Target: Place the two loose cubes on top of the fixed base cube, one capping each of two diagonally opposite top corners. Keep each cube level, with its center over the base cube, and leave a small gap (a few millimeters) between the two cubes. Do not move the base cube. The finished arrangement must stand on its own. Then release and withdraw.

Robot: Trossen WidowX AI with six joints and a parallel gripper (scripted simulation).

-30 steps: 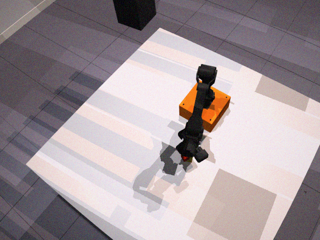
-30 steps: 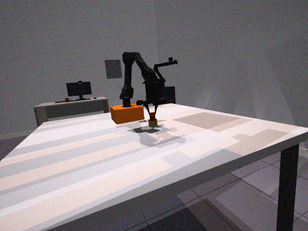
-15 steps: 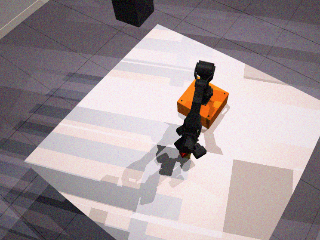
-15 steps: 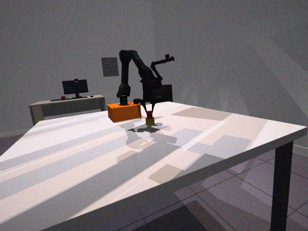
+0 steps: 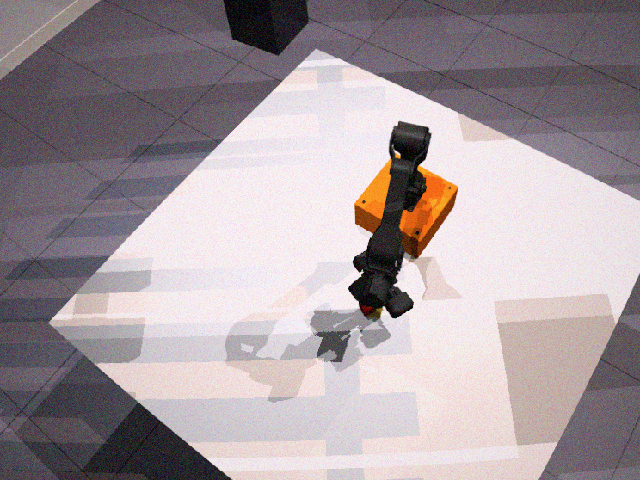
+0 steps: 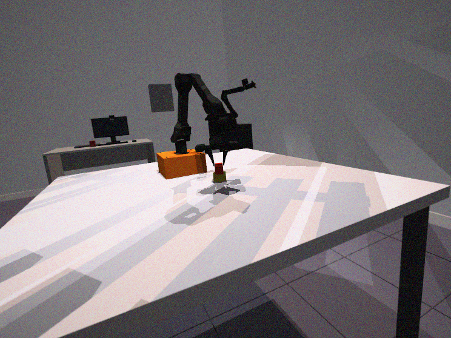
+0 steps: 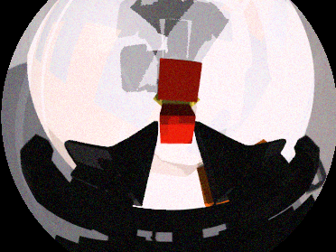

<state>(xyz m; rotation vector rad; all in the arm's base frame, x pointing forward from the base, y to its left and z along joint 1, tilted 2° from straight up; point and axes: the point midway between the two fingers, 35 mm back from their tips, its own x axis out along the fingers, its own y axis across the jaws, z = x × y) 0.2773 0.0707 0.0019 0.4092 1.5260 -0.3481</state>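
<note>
My gripper tip is 40 mm above the yellow base cube, 20 mm short of it and 10 mm to the left of it.
</note>
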